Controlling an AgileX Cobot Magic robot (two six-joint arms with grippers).
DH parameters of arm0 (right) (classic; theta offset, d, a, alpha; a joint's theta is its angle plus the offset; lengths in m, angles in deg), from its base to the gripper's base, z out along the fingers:
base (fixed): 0 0 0 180
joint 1: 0 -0.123 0 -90
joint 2: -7.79 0 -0.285 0
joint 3: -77.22 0 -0.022 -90
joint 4: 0 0.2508 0 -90
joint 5: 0 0 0.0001 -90
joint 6: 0 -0.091 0 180
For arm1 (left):
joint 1: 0 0.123 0 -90
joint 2: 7.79 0 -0.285 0
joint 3: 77.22 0 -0.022 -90
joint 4: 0 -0.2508 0 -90
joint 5: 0 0 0.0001 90
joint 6: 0 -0.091 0 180
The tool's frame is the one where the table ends.
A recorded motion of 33 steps. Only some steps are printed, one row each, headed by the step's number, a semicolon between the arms.
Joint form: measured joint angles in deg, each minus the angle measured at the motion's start. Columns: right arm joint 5, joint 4, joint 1, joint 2, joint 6, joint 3; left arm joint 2, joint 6, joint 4, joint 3, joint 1, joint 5.
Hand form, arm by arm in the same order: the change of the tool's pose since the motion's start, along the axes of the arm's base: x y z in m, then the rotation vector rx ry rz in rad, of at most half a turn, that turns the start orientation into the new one. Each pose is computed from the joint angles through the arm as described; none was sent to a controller.
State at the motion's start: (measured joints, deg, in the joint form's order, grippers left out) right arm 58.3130 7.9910 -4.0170 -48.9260 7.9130 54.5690; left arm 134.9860 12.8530 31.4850 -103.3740 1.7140 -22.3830
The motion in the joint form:
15: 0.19 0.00 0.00 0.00 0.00 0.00; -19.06 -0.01 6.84 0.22 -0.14 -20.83
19: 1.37 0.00 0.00 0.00 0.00 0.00; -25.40 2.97 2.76 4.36 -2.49 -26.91
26: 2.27 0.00 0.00 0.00 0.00 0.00; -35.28 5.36 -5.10 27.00 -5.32 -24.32
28: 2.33 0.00 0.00 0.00 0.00 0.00; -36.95 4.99 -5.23 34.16 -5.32 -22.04
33: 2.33 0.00 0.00 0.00 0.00 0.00; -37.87 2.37 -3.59 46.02 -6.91 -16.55
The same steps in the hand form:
15: -0.0002 0.0000 -0.0002 -0.0003 0.0033 0.0005; -0.0537 -0.0233 0.1519 -0.1727 -0.0340 -0.1659
19: -0.0016 0.0000 -0.0014 -0.0023 0.0236 0.0033; -0.0876 -0.0423 0.1725 -0.1492 0.0446 -0.2373
26: -0.0027 0.0001 -0.0024 -0.0038 0.0391 0.0054; -0.1547 -0.0503 0.1223 -0.0470 0.2539 -0.2419
28: -0.0028 0.0001 -0.0024 -0.0039 0.0401 0.0056; -0.1734 -0.0478 0.0989 -0.0406 0.3124 -0.2288
33: -0.0028 0.0001 -0.0024 -0.0039 0.0401 0.0056; -0.2059 -0.0533 0.0530 -0.0288 0.4052 -0.2401

